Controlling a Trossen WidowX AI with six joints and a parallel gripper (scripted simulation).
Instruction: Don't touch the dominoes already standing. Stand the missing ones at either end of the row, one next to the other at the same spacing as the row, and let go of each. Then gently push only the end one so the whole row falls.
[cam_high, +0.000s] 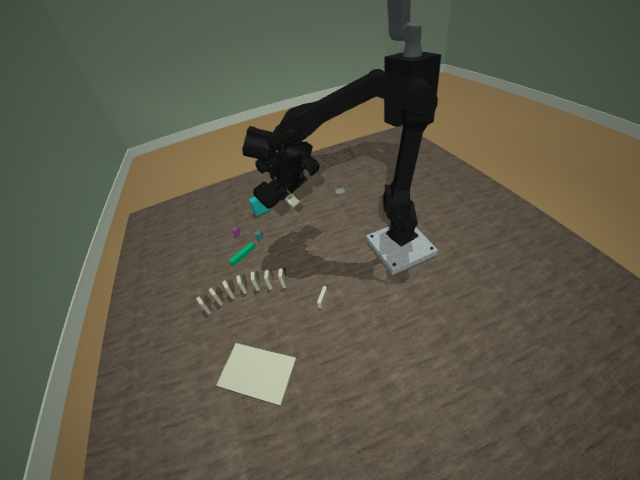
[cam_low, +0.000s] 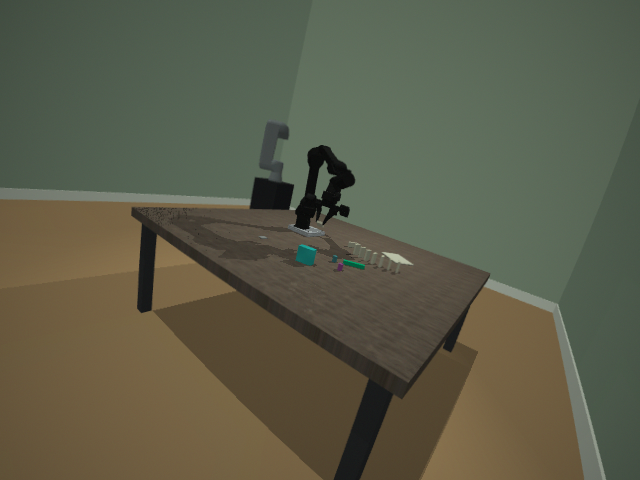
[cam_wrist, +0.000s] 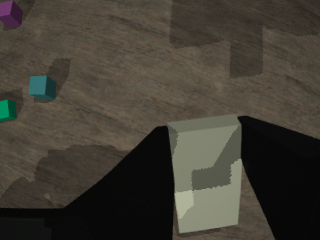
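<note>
The small teal block is 110 mm below my gripper tip, 110 mm ahead of it and 20 mm to the right of it. Round my gripper tip: teal cube 150 mm to the right, 90 mm below, 50 mm ahead; green bar 180 mm ahead, 110 mm below, 10 mm to the left; small purple block 170 mm ahead, 110 mm below, 90 mm to the right.
</note>
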